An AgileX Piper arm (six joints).
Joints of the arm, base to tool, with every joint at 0 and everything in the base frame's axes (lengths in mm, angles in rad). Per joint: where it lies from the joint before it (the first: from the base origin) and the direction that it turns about. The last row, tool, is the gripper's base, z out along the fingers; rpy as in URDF.
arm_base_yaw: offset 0 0 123 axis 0 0 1
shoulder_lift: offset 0 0 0 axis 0 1 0
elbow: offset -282.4 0 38.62 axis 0 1 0
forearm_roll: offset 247.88 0 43.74 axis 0.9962 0 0.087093
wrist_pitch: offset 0 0 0 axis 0 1 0
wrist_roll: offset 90.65 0 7.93 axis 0.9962 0 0.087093
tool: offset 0 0 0 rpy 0 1.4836 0
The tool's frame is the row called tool.
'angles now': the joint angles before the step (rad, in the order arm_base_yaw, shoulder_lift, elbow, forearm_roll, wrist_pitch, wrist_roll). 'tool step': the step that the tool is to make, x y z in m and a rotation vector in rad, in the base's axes. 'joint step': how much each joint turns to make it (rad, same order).
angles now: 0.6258, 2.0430, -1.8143, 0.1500, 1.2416, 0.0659
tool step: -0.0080, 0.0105, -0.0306, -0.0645, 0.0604, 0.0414
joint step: 0.0335, 0.0447, 0.0422, -0.0150, 0.0008, -0.0051
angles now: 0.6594, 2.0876, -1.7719, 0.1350, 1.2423, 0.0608
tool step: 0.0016, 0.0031, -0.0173, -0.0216, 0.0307, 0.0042
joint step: 0.0030, 0.0372, 0.0049, 0.0022, -0.0043, -0.0023
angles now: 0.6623, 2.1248, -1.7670, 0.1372, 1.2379, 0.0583
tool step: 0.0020, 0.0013, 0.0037, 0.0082, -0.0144, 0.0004
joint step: 0.0000, 0.0010, -0.0164, -0.0024, -0.0011, 0.0001
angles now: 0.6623, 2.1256, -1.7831, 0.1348, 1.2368, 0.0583
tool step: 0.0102, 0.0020, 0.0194, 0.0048, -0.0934, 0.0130
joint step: 0.0000, 0.0001, -0.0766, -0.0548, 0.0000, -0.0012
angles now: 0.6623, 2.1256, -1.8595, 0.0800, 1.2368, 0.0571
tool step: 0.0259, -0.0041, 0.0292, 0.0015, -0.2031, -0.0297
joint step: -0.0174, 0.0124, -0.1245, -0.1297, -0.0506, 0.0282
